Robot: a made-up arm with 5 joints. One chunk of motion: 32 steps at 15 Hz.
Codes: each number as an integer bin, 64 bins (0 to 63) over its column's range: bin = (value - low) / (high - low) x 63, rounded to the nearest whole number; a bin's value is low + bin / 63 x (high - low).
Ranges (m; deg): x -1.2..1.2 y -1.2..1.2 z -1.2..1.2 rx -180..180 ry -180..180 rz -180..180
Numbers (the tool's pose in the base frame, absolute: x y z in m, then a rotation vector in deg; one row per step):
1: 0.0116 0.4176 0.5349 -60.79 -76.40 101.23
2: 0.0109 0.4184 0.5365 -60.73 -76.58 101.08
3: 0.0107 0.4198 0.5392 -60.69 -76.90 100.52
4: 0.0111 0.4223 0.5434 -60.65 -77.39 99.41
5: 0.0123 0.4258 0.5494 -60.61 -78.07 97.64
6: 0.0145 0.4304 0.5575 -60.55 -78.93 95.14
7: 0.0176 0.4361 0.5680 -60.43 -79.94 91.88
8: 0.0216 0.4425 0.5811 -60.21 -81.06 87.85
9: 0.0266 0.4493 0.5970 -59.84 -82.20 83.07
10: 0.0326 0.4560 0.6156 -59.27 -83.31 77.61
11: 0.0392 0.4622 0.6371 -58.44 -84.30 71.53
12: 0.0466 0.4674 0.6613 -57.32 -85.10 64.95
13: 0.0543 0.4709 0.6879 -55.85 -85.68 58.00
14: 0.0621 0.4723 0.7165 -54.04 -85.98 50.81
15: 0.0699 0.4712 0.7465 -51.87 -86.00 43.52
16: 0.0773 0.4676 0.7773 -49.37 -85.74 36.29
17: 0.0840 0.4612 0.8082 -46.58 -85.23 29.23
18: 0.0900 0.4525 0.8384 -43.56 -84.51 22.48
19: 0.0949 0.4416 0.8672 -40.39 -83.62 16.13
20: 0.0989 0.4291 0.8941 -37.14 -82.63 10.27
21: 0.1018 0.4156 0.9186 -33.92 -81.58 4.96
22: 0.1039 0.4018 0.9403 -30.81 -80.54 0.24
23: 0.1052 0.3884 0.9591 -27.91 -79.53 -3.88
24: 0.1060 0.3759 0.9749 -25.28 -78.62 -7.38
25: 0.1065 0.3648 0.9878 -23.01 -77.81 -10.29
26: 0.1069 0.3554 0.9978 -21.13 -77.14 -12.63
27: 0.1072 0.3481 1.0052 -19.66 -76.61 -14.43
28: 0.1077 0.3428 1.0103 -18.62 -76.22 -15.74
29: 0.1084 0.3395 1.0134 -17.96 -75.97 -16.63
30: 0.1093 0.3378 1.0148 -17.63 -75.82 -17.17
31: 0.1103 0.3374 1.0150 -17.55 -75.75 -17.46
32: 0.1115 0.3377 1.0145 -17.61 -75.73 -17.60
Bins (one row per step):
1: 32 42 46 21 18 49
2: 32 42 46 21 18 49
3: 32 43 46 21 18 49
4: 32 43 46 21 18 49
5: 32 43 46 21 18 49
6: 32 43 46 21 18 48
7: 32 43 46 21 18 48
8: 32 43 47 21 17 47
9: 32 43 47 21 17 46
10: 32 43 48 21 17 45
11: 33 44 48 21 17 44
12: 33 44 49 21 17 43
13: 33 44 50 22 17 42
14: 33 44 50 22 16 40
15: 33 44 51 22 16 39
16: 34 44 52 23 16 38
17: 34 44 53 23 17 37
18: 34 43 54 24 17 35
19: 34 43 54 24 17 34
20: 34 43 55 25 17 33
21: 34 42 56 26 17 32
22: 34 42 56 26 17 32
23: 34 42 57 27 18 31
24: 34 41 57 27 18 30
25: 34 41 57 27 18 30
26: 34 41 58 28 18 29
27: 34 41 58 28 18 29
28: 34 40 58 28 18 29
29: 34 40 58 28 18 29
30: 34 40 58 28 18 28
31: 34 40 58 28 18 28
32: 34 40 58 28 18 28

